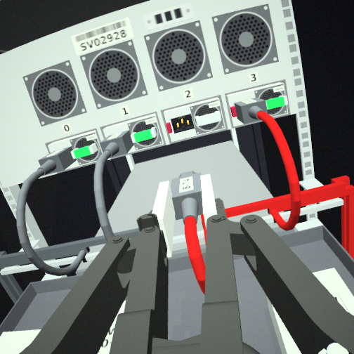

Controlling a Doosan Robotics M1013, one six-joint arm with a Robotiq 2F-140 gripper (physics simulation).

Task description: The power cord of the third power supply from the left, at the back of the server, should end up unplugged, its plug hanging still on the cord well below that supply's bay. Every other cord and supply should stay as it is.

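Observation:
My gripper [187, 193] is shut on a grey plug [185, 187] with a red cord [195, 255], held below and apart from the server's back. The third supply from the left [193, 119], marked 2, has an open socket [182, 123] showing gold pins, and its label is white, not green. The supplies marked 0 [87, 151], 1 [144, 135] and 3 [275, 103] show green labels. Grey plugs [56, 159] [118, 143] sit in supplies 0 and 1 on grey cords. A grey plug [250, 111] on a red cord [287, 155] sits in supply 3.
The server's back panel [155, 107] has fans above the supplies. A grey surface [220, 165] extends below the bays. A red rail [320, 192] stands at the right, a grey rail [30, 254] at the left. A grey tray [182, 305] lies below, partly behind the gripper.

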